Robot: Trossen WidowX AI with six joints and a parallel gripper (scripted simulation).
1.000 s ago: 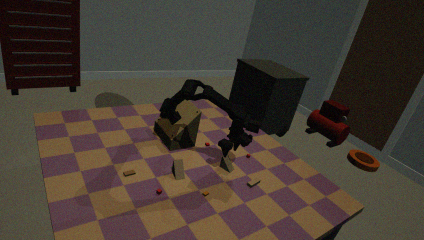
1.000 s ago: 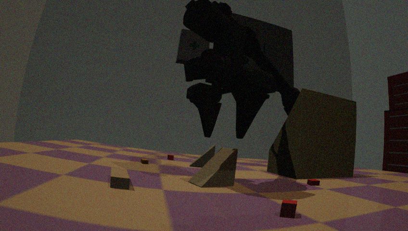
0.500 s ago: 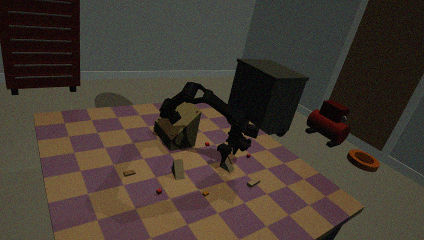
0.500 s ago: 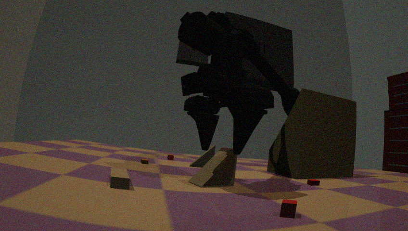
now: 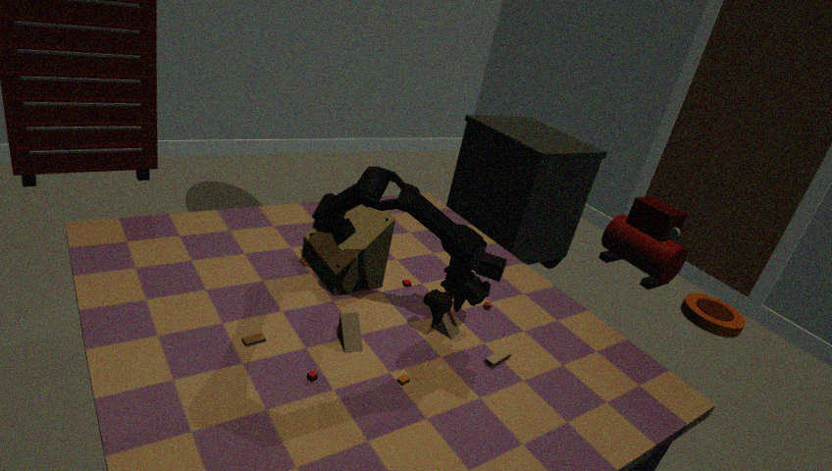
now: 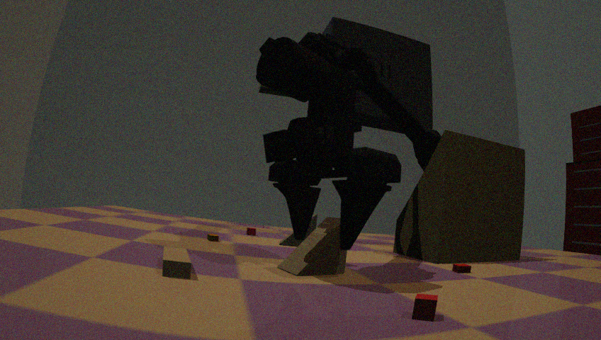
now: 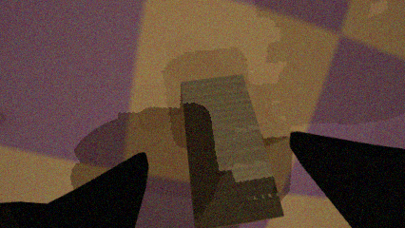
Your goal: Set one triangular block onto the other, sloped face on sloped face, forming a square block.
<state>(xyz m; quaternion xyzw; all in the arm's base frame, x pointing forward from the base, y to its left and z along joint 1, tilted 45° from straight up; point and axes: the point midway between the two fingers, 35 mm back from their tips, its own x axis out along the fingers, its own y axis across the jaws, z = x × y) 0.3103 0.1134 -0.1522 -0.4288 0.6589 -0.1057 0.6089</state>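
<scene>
Right now the triangular block is 10 mm behind my gripper tip, 10 mm to the right of it and 20 mm below it. Round my gripper tip: orange cube (150 mm ahead, 190 mm to the right, 30 mm below).
</scene>
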